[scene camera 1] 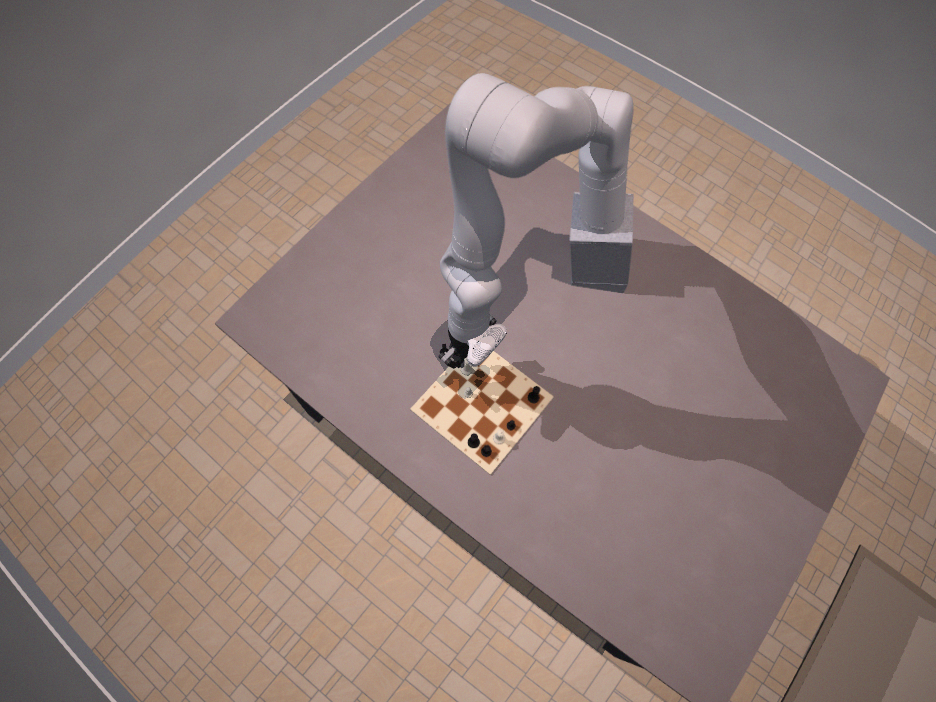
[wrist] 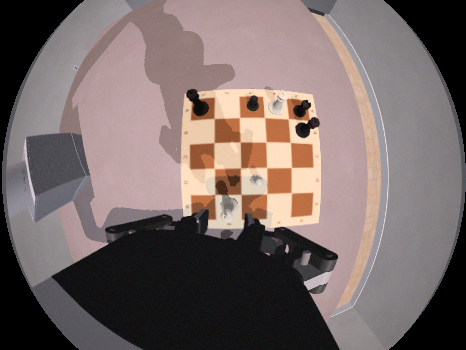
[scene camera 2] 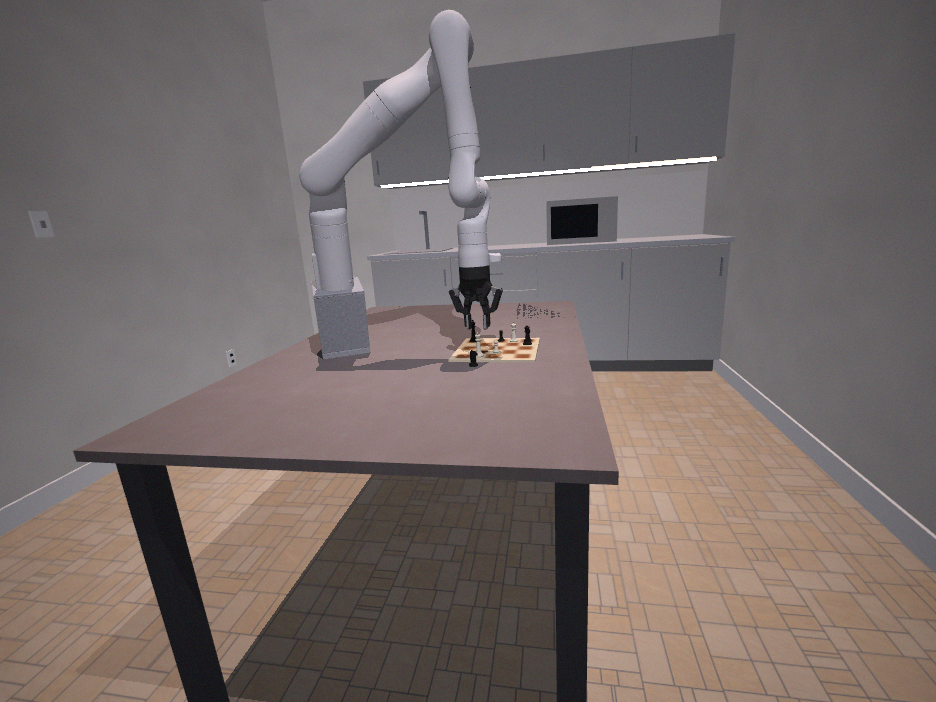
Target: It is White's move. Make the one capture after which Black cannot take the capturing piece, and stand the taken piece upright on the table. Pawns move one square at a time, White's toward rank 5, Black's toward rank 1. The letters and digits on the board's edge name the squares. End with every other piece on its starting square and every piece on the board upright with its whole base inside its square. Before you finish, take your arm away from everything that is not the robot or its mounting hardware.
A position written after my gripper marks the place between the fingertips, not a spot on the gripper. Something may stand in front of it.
Note:
In view: my gripper [scene camera 2: 477, 328] and a chessboard [scene camera 1: 500, 391].
The chessboard also shows in the wrist view [wrist: 220, 151] and in scene camera 2 [scene camera 2: 509, 351]. My gripper also shows in the wrist view [wrist: 226, 220].

